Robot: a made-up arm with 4 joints. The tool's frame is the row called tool.
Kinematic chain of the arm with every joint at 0, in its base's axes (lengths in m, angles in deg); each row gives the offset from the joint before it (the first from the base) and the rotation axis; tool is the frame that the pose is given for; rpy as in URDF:
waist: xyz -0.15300 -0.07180 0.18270 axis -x
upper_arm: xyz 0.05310 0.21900 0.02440 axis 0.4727 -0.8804 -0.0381
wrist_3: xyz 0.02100 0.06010 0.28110 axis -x
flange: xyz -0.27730 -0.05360 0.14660 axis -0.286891 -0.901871 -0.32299
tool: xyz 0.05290 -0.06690 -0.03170 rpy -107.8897 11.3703 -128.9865
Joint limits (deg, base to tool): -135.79..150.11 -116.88..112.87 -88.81..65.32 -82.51..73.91
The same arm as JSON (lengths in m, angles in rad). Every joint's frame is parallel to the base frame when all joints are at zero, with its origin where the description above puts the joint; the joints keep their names.
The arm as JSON. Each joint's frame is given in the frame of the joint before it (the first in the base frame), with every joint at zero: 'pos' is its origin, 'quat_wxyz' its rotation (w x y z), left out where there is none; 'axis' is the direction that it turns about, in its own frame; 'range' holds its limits. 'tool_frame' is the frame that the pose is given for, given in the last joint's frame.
{
  "length_unit": "m",
  "angle_unit": "rad",
  "joints": [
    {
      "joint": "waist",
      "pos": [
        -0.153,
        -0.0718,
        0.1827
      ],
      "axis": [
        -1.0,
        0.0,
        0.0
      ],
      "range": [
        -2.37,
        2.6199
      ]
    },
    {
      "joint": "upper_arm",
      "pos": [
        0.0531,
        0.219,
        0.0244
      ],
      "axis": [
        0.4727,
        -0.8804,
        -0.0381
      ],
      "range": [
        -2.0399,
        1.97
      ]
    },
    {
      "joint": "wrist_3",
      "pos": [
        0.021,
        0.0601,
        0.2811
      ],
      "axis": [
        -1.0,
        0.0,
        0.0
      ],
      "range": [
        -1.55,
        1.14
      ]
    },
    {
      "joint": "flange",
      "pos": [
        -0.2773,
        -0.0536,
        0.1466
      ],
      "axis": [
        -0.286891,
        -0.901871,
        -0.32299
      ],
      "range": [
        -1.4401,
        1.29
      ]
    }
  ],
  "tool_frame": {
    "pos": [
      0.0529,
      -0.0669,
      -0.0317
    ],
    "quat_wxyz": [
      0.32448,
      -0.293799,
      0.751173,
      -0.4941
    ]
  }
}

